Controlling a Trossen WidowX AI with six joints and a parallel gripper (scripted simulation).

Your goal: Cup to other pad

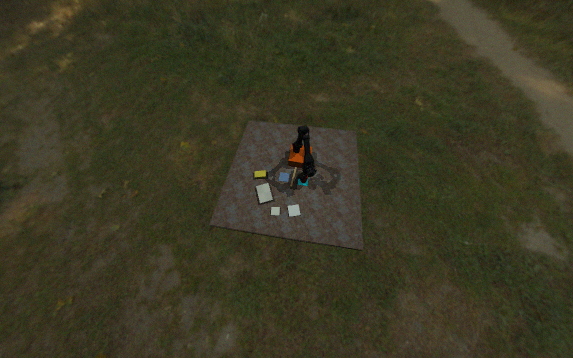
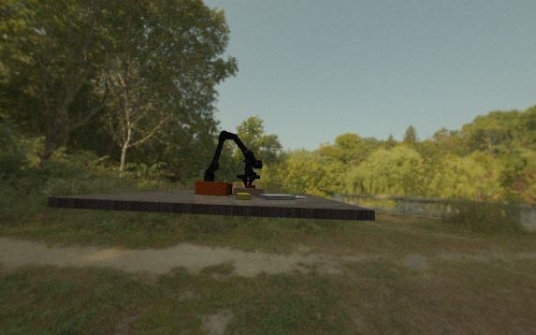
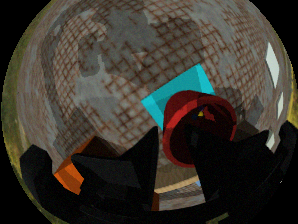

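The red cup is 20 mm to the right of my gripper tip, 20 mm ahead of it and 10 mm below it. Also, from my gripper tip: light blue pad 210 mm to the right, 60 mm below; then wooden stick 110 mm to the right, 40 mm below, 10 mm ahead; then cyan pad 60 mm below, 30 mm ahead, 20 mm to the right.
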